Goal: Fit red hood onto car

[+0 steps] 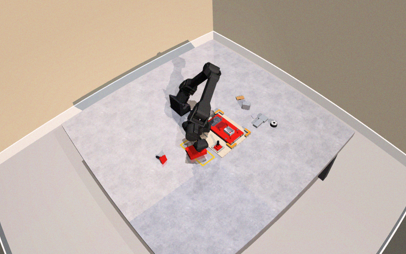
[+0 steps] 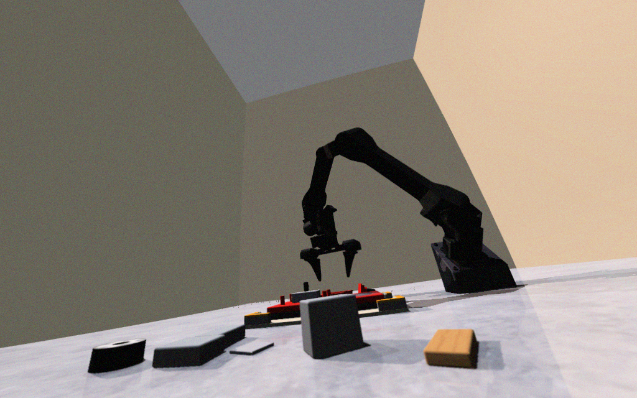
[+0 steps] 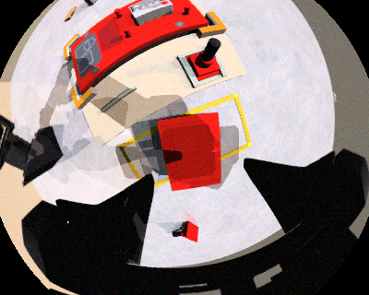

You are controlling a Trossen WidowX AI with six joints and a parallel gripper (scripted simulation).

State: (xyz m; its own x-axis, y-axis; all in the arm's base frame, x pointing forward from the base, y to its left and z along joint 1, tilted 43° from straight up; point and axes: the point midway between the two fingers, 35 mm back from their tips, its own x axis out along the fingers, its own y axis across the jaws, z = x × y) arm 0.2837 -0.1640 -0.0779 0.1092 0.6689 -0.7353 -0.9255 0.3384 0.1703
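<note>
Right now the red hood is 50 mm below my gripper tip. From my gripper tip the other things lie so: grey engine block (50 mm ahead, 210 mm to the left, 40 mm below); then wooden block (80 mm behind, 480 mm to the left, 60 mm below).
</note>
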